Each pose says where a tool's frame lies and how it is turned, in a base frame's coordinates. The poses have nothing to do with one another.
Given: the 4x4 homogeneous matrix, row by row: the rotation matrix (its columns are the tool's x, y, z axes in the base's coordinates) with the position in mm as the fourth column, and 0 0 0 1 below. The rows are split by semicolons.
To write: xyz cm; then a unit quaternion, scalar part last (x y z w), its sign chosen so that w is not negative. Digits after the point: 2 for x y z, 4 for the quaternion.
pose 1, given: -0.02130 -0.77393 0.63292 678.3; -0.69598 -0.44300 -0.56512 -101.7; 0.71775 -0.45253 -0.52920 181.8; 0 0 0 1
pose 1, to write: 67.83 -10.17 18.18 0.6984 -0.5262 0.4835 0.0403
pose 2, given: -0.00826 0.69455 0.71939 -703.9; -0.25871 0.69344 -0.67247 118.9; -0.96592 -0.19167 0.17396 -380.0; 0 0 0 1
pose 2, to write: -70.39 11.89 -38.00 0.1763 0.6180 -0.3496 0.6818
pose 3, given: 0.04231 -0.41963 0.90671 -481.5; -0.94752 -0.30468 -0.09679 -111.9; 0.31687 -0.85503 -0.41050 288.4; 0 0 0 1
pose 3, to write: -48.15 -11.19 28.84 -0.6629 0.5156 -0.4615 0.2860
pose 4, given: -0.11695 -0.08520 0.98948 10.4; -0.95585 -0.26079 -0.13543 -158.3; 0.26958 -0.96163 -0.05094 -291.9; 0 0 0 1
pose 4, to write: 1.04 -15.83 -29.19 -0.5465 0.4762 -0.5759 0.3779
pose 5, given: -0.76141 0.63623 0.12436 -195.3; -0.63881 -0.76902 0.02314 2.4; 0.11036 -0.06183 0.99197 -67.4; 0 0 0 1
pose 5, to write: -19.53 0.24 -6.74 -0.0625 0.0103 -0.9384 0.3397
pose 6, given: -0.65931 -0.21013 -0.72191 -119.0; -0.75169 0.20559 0.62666 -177.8; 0.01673 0.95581 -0.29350 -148.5; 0 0 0 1
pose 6, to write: -11.90 -17.78 -14.85 0.3273 -0.7346 -0.5386 0.2514
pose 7, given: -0.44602 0.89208 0.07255 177.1; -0.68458 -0.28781 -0.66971 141.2; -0.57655 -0.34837 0.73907 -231.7; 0 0 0 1
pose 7, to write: 17.71 14.12 -23.17 0.1603 0.3237 -0.7863 0.5013
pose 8, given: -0.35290 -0.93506 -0.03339 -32.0; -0.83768 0.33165 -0.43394 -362.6; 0.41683 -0.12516 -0.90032 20.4; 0 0 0 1
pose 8, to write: -3.20 -36.26 2.04 0.5513 -0.8039 0.1739 0.1400
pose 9, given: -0.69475 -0.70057 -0.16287 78.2; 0.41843 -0.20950 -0.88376 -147.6; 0.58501 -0.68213 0.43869 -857.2; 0 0 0 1
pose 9, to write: 7.82 -14.76 -85.72 0.1379 -0.5115 0.7653 0.3655
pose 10, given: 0.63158 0.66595 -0.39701 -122.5; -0.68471 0.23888 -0.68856 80.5; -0.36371 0.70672 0.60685 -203.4; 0 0 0 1
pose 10, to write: -12.25 8.05 -20.34 0.4432 -0.0106 -0.4291 0.7870
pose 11, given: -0.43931 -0.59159 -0.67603 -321.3; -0.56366 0.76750 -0.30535 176.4; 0.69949 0.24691 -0.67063 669.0; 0 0 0 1
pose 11, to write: -32.13 17.64 66.90 0.3405 -0.8482 0.0172 0.4054
